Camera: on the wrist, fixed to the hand. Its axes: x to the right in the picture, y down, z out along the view.
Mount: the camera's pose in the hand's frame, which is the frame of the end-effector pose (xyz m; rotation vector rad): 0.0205 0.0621 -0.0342 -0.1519 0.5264 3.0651
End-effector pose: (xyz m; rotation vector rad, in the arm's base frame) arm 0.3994 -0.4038 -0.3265 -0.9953 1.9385 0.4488
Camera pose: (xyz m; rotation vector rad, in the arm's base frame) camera 0.3260 -0.3971 -0.3296 -1.8664 -1.2378 -1.0715
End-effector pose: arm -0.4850 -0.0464 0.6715 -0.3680 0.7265 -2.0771
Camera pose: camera -0.4737 -0.0784 0.6060 0.8791 0.5743 0.8892
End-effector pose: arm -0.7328 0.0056 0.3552 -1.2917 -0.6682 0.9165
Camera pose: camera -0.7056 0.0076 0.2866 1.0226 -1.6624 -1.3817
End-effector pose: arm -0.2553 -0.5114 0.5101 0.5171 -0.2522 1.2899
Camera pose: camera -0.3128 -0.4655 0.5040 0.5892 0.3225 -1.8806
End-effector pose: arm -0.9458 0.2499 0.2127 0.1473 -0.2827 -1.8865
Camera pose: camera -0.8876 0.2073 0.1971 -0.0210 0.1554 1.1920
